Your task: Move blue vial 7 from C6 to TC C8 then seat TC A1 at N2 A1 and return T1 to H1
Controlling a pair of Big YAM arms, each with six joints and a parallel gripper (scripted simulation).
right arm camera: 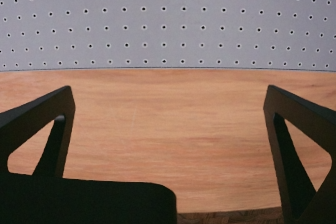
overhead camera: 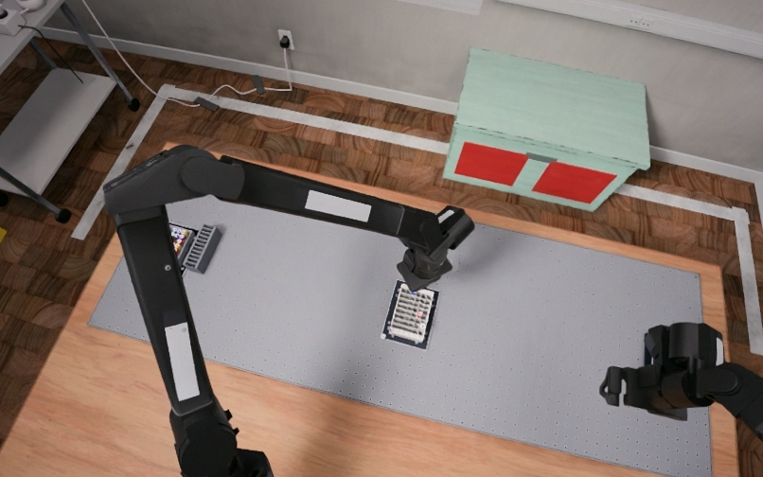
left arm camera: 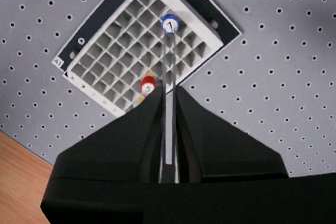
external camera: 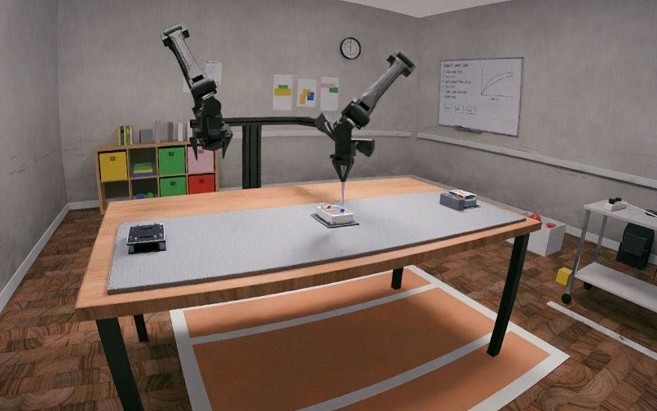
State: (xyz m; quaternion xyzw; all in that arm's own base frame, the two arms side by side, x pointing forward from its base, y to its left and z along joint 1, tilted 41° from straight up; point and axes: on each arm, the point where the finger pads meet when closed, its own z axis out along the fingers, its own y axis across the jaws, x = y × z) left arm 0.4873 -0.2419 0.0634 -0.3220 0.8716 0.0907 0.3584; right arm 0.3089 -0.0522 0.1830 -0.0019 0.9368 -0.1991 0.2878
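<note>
Now: the forceps T1 30 mm below my left hand. From my left hand the other things lie so: dark nest N2: 10 mm ahead, 680 mm to the right, 130 mm below; then white tube carrier TC: 40 mm behind, 10 mm to the right, 140 mm below; then grey slotted holder H1: 50 mm behind, 580 mm to the left, 150 mm below.
</note>
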